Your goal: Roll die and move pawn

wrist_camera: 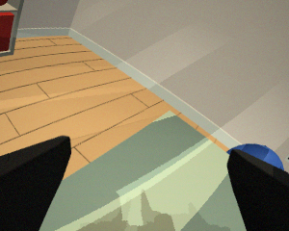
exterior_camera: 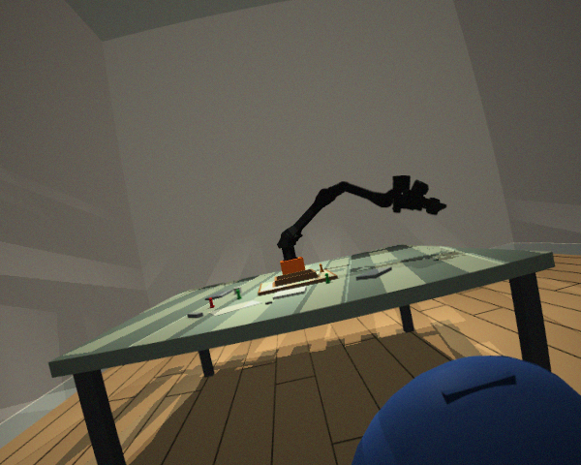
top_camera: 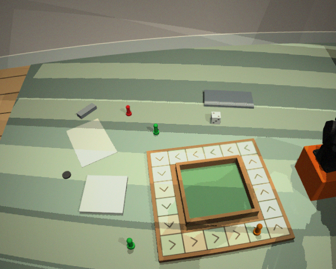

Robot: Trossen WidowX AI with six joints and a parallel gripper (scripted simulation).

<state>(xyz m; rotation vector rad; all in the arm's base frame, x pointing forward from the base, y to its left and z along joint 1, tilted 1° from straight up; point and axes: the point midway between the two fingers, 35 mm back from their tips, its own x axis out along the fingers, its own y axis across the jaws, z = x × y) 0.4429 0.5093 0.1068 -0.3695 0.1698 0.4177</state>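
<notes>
Now: the white die 280 mm behind my gripper tip, 770 mm to the right of it and 170 mm below it. Also, from my gripper tip: black disc (140 mm ahead, 670 mm to the right, 180 mm below); then orange pawn (260 mm behind, 430 mm to the right, 160 mm below); then green dice tray (200 mm behind, 540 mm to the right, 180 mm below).
</notes>
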